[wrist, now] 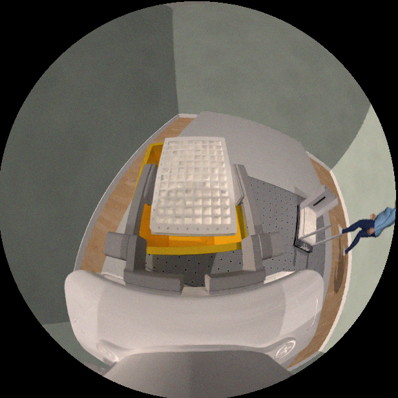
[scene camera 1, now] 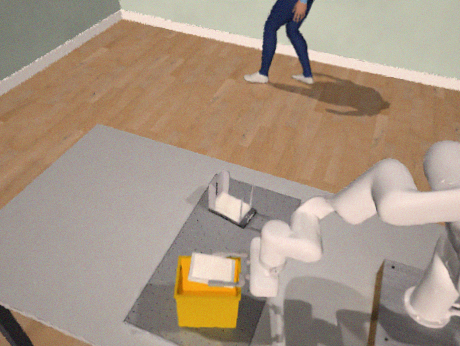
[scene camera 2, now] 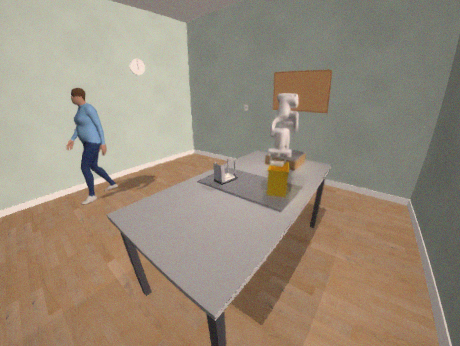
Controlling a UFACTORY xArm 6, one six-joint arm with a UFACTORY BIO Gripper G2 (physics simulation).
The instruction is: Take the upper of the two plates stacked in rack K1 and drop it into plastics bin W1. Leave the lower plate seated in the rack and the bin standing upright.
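Where they show: hand, tool point: (scene camera 1: pixel 217 268) (scene camera 2: pixel 277 161); arm's base, link origin: (scene camera 1: pixel 426 306).
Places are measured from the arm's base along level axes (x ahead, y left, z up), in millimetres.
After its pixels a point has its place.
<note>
My gripper (scene camera 1: pixel 223 270) {z 116, x 602, y 118 mm} (wrist: pixel 194 187) is shut on the upper plate (scene camera 1: pixel 212 267) {z 112, x 617, y 117 mm} (scene camera 2: pixel 278 162) {z 113, x 606, y 127 mm} (wrist: pixel 194 172), with one finger along each long side. The plate is white with a grid of wells and looks roughly level. It hangs over the opening of the yellow bin W1 (scene camera 1: pixel 207 311) {z 12, x 608, y 195 mm} (scene camera 2: pixel 277 182) {z 14, x 704, y 159 mm} (wrist: pixel 190 249), close to rim height; the exact gap is hard to tell. The bin stands upright. Rack K1 (scene camera 1: pixel 225 181) {z 8, x 694, y -326 mm} (scene camera 2: pixel 218 172) {z 5, x 725, y -277 mm} (wrist: pixel 326 198) stands apart from the bin, with the lower plate (scene camera 1: pixel 233 206) {z -52, x 644, y -263 mm} (scene camera 2: pixel 229 177) {z -50, x 656, y -225 mm} (wrist: pixel 307 225) low inside it.
The bin and rack stand on a dark perforated mat (scene camera 1: pixel 165 280) {z -84, x 785, y 83 mm} (scene camera 2: pixel 250 187) {z -85, x 670, y -43 mm} (wrist: pixel 272 200) on the grey table (scene camera 1: pixel 100 200) {z -97, x 1160, y -186 mm} (scene camera 2: pixel 200 235) {z -97, x 1239, y -41 mm}. Rack K1 has upright posts and a tall panel. The arm's base block (scene camera 1: pixel 395 285) {z -4, x 80, y -50 mm} is at the right in scene camera 1. A person (scene camera 1: pixel 295 37) (scene camera 2: pixel 89 130) (wrist: pixel 382 222) is beyond the table.
</note>
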